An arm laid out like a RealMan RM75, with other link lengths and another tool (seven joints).
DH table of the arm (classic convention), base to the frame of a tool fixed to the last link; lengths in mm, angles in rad. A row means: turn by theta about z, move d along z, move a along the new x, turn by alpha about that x. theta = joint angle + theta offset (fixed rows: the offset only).
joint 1: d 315.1  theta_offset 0  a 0  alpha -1.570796
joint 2: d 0  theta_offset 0  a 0  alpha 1.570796
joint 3: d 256  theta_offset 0  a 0  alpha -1.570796
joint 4: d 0  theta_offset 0  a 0  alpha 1.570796
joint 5: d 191.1  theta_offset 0  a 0  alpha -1.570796
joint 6: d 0  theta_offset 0  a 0  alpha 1.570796
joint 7: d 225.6  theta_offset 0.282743  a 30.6  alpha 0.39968
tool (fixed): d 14.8  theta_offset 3.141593  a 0  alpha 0
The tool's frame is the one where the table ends.
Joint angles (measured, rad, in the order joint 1, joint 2, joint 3, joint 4, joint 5, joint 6, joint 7), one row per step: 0.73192 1.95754 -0.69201 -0.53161 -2.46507 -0.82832 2.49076; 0.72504 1.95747 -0.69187 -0.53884 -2.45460 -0.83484 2.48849; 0.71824 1.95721 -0.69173 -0.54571 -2.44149 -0.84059 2.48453; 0.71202 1.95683 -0.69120 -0.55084 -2.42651 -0.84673 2.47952; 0.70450 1.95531 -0.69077 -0.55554 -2.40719 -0.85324 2.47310; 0.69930 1.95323 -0.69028 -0.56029 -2.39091 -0.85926 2.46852; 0.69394 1.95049 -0.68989 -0.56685 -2.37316 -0.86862 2.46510; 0.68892 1.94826 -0.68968 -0.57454 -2.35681 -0.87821 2.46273; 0.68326 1.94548 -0.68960 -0.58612 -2.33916 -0.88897 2.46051; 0.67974 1.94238 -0.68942 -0.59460 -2.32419 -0.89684 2.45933; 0.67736 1.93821 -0.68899 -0.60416 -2.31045 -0.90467 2.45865; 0.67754 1.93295 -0.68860 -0.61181 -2.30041 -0.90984 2.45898; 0.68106 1.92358 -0.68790 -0.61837 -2.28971 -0.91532 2.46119
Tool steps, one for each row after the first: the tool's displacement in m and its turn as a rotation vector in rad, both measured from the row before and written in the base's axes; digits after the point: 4 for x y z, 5 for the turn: 0.0001 -0.0008 0.0010 0.00387 0.00791 -0.00032; -0.0003 -0.0004 0.0012 0.00522 0.00871 0.00096; -0.0007 -0.0005 0.0008 0.00470 0.01068 0.00138; -0.0006 -0.0004 0.0013 0.00660 0.01290 0.00132; -0.0010 0.0003 0.0017 0.00657 0.01070 0.00232; -0.0016 0.0004 0.0021 0.00638 0.01292 0.00317; -0.0019 0.0005 0.0021 0.00609 0.01221 0.00372; -0.0023 0.0011 0.0034 0.00861 0.01164 0.00594; -0.0021 0.0014 0.0031 0.00816 0.00973 0.00506; -0.0024 0.0020 0.0041 0.00920 0.00772 0.00652; -0.0022 0.0026 0.0045 0.00919 0.00391 0.00655; -0.0031 0.0042 0.0064 0.01163 0.00338 0.00816
